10 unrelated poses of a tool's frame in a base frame.
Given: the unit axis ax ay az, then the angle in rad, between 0 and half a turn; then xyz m.
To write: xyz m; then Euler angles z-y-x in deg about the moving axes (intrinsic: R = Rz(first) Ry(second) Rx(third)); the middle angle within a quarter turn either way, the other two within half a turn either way. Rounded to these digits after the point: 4 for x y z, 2 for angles.
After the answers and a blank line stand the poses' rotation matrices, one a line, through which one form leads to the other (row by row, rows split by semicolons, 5 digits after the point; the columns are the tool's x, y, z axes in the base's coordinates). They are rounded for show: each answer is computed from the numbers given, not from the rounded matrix.
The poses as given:
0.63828 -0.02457 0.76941 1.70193 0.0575 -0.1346 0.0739
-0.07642 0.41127 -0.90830 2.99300 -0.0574 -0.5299 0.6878
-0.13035 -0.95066 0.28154 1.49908 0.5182 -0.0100 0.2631
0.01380 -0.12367 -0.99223 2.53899 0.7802 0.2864 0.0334
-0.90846 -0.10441 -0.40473 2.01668 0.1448 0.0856 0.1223
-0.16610 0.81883 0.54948 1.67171 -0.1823 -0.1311 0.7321
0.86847 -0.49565 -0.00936 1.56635 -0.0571 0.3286 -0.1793
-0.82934 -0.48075 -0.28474 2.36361 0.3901 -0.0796 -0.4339
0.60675 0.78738 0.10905 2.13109 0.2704 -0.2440 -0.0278
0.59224 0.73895 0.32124 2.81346 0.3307 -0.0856 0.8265
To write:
0.0575 -0.1346 0.0739 66.12 -35.43 48.62
-0.0574 -0.5299 0.6878 -168.60 -4.43 -49.16
0.5182 -0.0100 0.2631 77.55 -66.08 -69.01
0.7802 0.2864 0.0334 -145.52 -2.59 13.41
0.1448 0.0856 0.1223 -17.01 -38.35 -104.53
-0.1823 -0.1311 0.7321 100.05 66.22 54.94
-0.0571 0.3286 -0.1793 -30.10 -29.18 89.70
0.3901 -0.0796 -0.4339 46.05 -47.88 -148.77
0.2704 -0.2440 -0.0278 87.75 34.45 128.49
0.3307 -0.0856 0.8265 105.44 -7.60 138.80

0.32992 -0.78054 0.53096; 0.74507 -0.13008 -0.65418; 0.57968 0.61142 0.53864
-0.97736 0.07196 0.19895; -0.19698 -0.65256 -0.73169; 0.07717 -0.75432 0.65196
0.08743 -0.16578 -0.98228; 0.39585 0.91064 -0.11845; 0.91414 -0.37848 0.14524
-0.82352 0.55927 -0.09507; -0.56550 -0.79597 0.21598; 0.04512 0.23163 0.97176
0.74995 0.50092 0.43204; -0.22940 -0.41565 0.88012; 0.62044 -0.75916 -0.19681
-0.07037 -0.69639 0.71420; 0.39698 0.63729 0.66051; -0.91513 0.33000 0.23160
0.75534 -0.41918 -0.50374; -0.43790 0.24902 -0.86384; 0.48755 0.87308 0.00453
0.46542 0.88256 0.06695; 0.48287 -0.31658 0.81646; 0.74177 -0.34767 -0.57350
0.03235 0.63925 0.76832; 0.82400 0.41800 -0.38248; -0.56566 0.64547 -0.51322
-0.26386 0.74840 0.60850; 0.95546 0.11632 0.27123; 0.13221 0.65297 -0.74576

